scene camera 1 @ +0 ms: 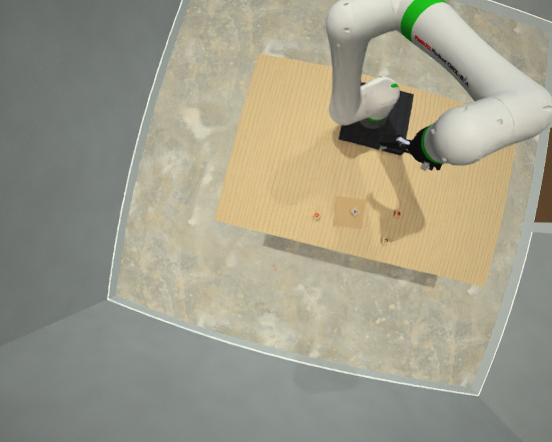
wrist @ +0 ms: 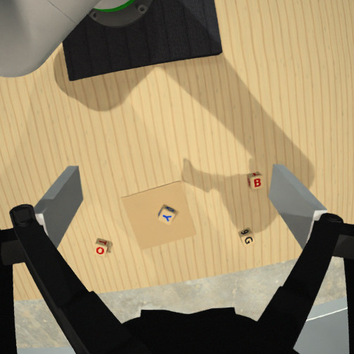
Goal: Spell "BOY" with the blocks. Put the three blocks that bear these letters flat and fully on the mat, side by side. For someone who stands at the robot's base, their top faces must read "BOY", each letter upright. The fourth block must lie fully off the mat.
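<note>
The tan square mat (scene camera 1: 341,222) (wrist: 141,227) lies on the table. The Y block (scene camera 1: 354,212) (wrist: 167,215) sits near the mat's middle, turned relative to its edges, blue Y up. The O block (scene camera 1: 316,215) (wrist: 101,247) is off the mat, at the left in both views, red O up. The B block (scene camera 1: 397,213) (wrist: 256,182) is off the mat to the right, with B roughly upright in the wrist view. The G block (scene camera 1: 385,240) (wrist: 246,237) lies off the mat at lower right, G turned sideways. My gripper (scene camera 1: 413,154) (wrist: 176,181) is open and empty, high above the table.
The robot's black base plate (scene camera 1: 350,132) (wrist: 145,55) stands on the wooden table (scene camera 1: 260,150) (wrist: 260,75), beyond the mat. The arm's shadow falls around the B and G blocks. The table's front edge runs below the blocks in both views.
</note>
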